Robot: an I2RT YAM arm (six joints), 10 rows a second.
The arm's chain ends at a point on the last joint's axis. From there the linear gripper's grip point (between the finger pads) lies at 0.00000 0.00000 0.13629 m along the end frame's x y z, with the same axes.
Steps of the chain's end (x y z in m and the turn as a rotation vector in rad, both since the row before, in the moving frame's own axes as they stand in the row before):
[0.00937, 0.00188, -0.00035, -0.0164, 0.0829, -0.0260]
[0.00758, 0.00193, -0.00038, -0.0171, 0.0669, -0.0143]
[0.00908, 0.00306, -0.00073, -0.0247, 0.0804, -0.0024]
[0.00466, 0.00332, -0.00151, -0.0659, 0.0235, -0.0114]
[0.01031, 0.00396, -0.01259, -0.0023, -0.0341, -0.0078]
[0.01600, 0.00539, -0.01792, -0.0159, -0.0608, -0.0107]
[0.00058, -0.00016, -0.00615, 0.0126, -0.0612, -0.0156]
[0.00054, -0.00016, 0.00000, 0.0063, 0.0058, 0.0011]
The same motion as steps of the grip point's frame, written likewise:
[0.02068, 0.00397, -0.00084, -0.0164, 0.0829, -0.0260]
[0.01671, 0.00419, -0.00070, -0.0171, 0.0669, -0.0143]
[0.02003, 0.00641, -0.00121, -0.0247, 0.0804, -0.0024]
[0.00791, 0.01228, -0.00184, -0.0659, 0.0235, -0.0114]
[0.00566, 0.00429, -0.01267, -0.0023, -0.0341, -0.0078]
[0.00773, 0.00760, -0.01819, -0.0159, -0.0608, -0.0107]
[-0.00777, -0.00181, -0.00642, 0.0126, -0.0612, -0.0156]
[0.00133, -0.00102, 0.00000, 0.0063, 0.0058, 0.0011]

